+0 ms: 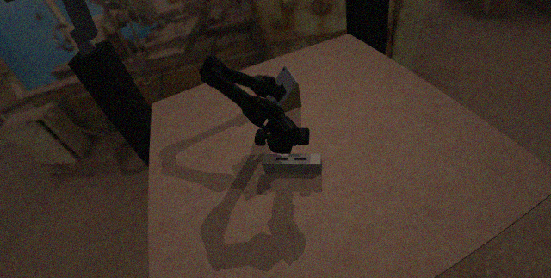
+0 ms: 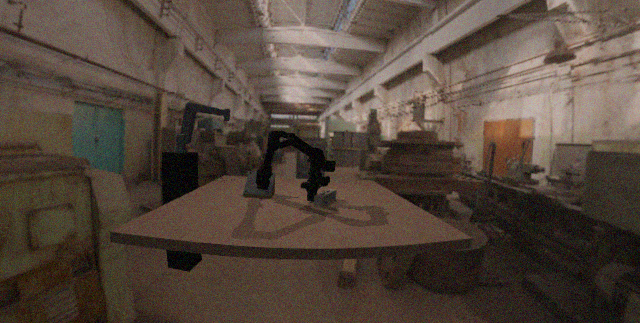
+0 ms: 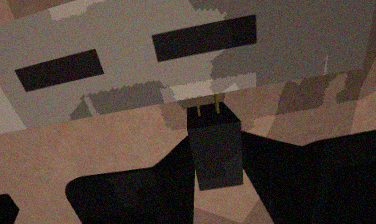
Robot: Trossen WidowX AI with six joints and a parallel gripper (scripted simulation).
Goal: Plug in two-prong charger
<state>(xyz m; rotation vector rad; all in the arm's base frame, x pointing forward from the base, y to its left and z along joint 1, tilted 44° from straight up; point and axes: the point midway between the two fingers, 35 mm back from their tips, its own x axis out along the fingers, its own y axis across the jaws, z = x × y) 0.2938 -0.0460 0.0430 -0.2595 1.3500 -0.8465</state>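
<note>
The dark two-prong charger lies 20 mm ahead of my gripper tip, 10 mm to the right of it and 10 mm above it.
</note>
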